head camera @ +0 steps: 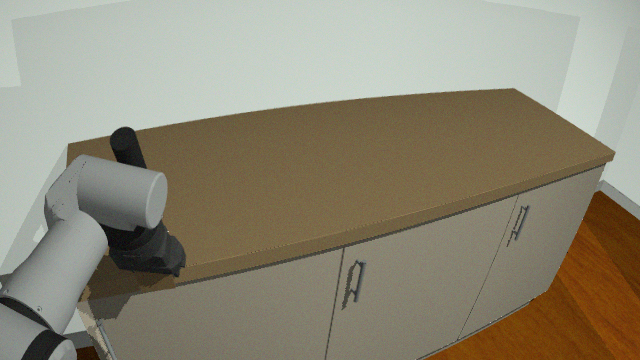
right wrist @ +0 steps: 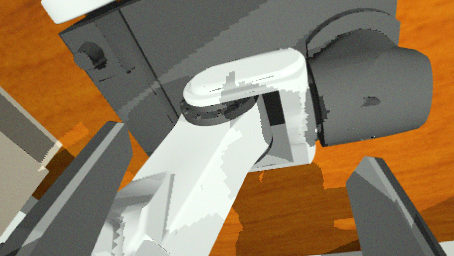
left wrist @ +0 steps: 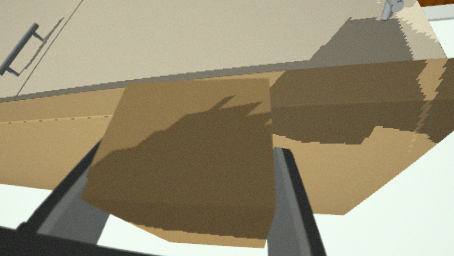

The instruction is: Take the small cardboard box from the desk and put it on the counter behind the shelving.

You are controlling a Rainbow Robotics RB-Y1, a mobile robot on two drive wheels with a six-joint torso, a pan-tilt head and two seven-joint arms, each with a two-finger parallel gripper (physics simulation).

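Frame: origin at the robot's base, x left, y back, z up, level; centimetres.
Where they show: left gripper, between the fingertips: (head camera: 156,269) (left wrist: 203,149); right gripper, between the fingertips: (right wrist: 243,154).
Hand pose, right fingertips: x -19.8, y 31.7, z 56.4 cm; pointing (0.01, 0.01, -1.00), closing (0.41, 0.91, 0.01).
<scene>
After its pixels a point has its place.
The small brown cardboard box (left wrist: 200,175) {x -1.6, y -39.4, z 99.9 cm} (head camera: 159,281) {x -3.1, y -39.5, z 98.2 cm} is between the fingers of my left gripper (left wrist: 203,149) {x -3.0, y -42.9, z 97.7 cm} (head camera: 151,270) {x -3.0, y -42.9, z 97.7 cm}, which is shut on it. In the head view the gripper and box are at the front left corner of the brown counter (head camera: 350,150) {x -57.6, y -81.7, z 91.1 cm} (left wrist: 320,185) {x 7.6, y -73.8, z 91.1 cm}, overlapping its front edge. The gripper hides most of the box there, and whether its underside touches the counter cannot be told. My right gripper (right wrist: 243,154) {x -19.8, y 31.7, z 56.4 cm} is open, with no object held, above the wooden floor. The desk and the shelving do not show.
Pale cabinet doors with grey handles (head camera: 359,282) {x -47.7, y -51.2, z 74.4 cm} (left wrist: 19,49) {x -47.6, y -51.7, z 74.5 cm} are below the countertop. A pale wall (head camera: 300,50) {x -54.1, y -113.8, z 109.2 cm} stands behind it. Wooden floor (head camera: 590,260) {x -230.1, y -74.9, z 0.1 cm} (right wrist: 30,50) {x -19.5, y -35.7, z 0.1 cm} shows beside the cabinet. The robot's own dark base (right wrist: 225,30) {x -12.9, y 25.3, z 16.9 cm} and white body parts (right wrist: 200,165) {x -5.2, y 21.5, z 43.0 cm} lie below the right gripper.
</scene>
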